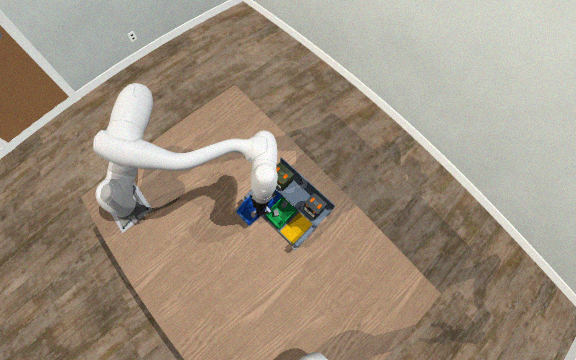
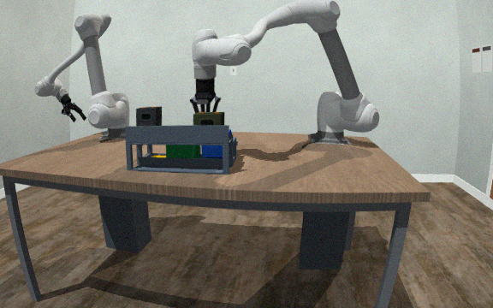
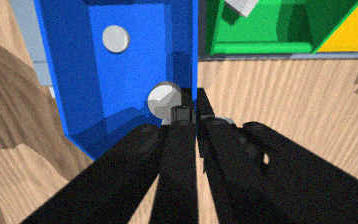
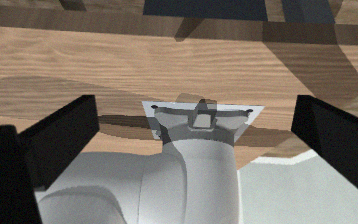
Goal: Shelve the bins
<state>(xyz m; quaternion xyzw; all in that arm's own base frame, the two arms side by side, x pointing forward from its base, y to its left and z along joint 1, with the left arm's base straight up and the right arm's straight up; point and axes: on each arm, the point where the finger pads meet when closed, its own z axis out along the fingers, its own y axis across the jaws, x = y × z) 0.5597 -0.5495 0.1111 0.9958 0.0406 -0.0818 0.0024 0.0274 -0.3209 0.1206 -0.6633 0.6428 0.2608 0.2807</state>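
Observation:
My left hand is 10 mm short of the blue bin, 50 mm to the right of it and 40 mm above it. From my left hand the other things lie so: grey shelf: 140 mm ahead, 60 mm to the right, 40 mm below; then green bin: 120 mm ahead, 60 mm to the right, 70 mm below; then round part: 20 mm behind, 20 mm to the left, 60 mm below.

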